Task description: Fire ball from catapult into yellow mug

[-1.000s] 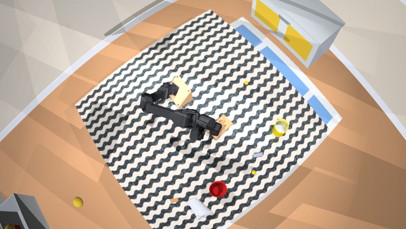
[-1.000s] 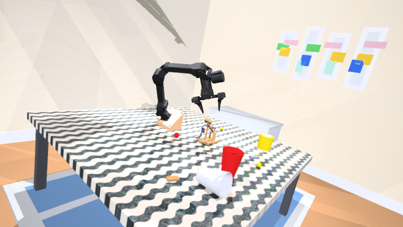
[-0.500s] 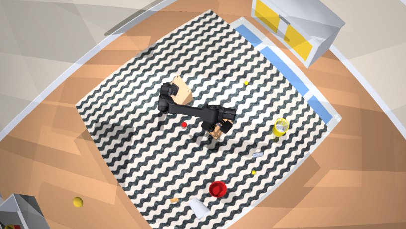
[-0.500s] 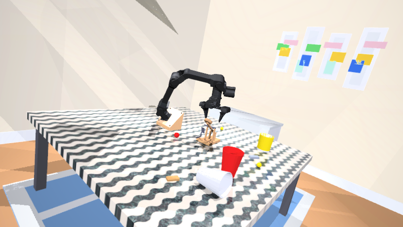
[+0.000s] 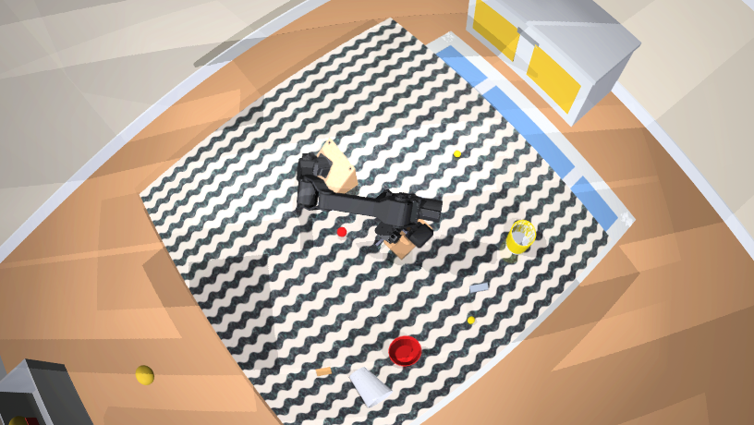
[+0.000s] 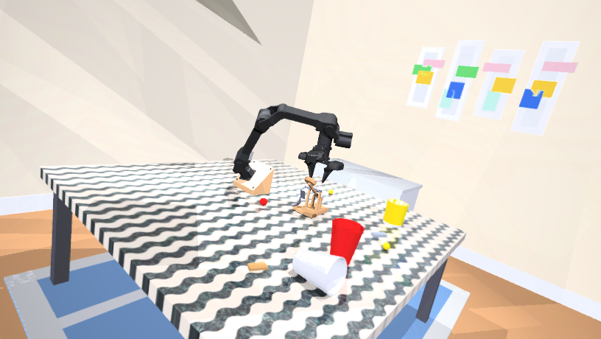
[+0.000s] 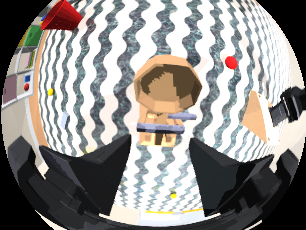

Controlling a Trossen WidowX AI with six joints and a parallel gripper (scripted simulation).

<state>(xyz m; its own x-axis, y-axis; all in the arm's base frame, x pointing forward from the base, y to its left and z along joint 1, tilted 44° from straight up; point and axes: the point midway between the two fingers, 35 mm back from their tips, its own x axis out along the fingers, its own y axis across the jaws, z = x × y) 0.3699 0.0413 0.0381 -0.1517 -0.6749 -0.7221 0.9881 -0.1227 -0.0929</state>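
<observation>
My gripper tip is 20 mm past the wooden catapult, 10 mm to the left of it and 70 mm above it. Also, from my gripper tip: red ball (160 mm behind, 110 mm to the right, 130 mm below); red cup (260 mm ahead, 260 mm to the right, 110 mm below); grey block (290 mm ahead, 50 mm to the left, 140 mm below).
</observation>
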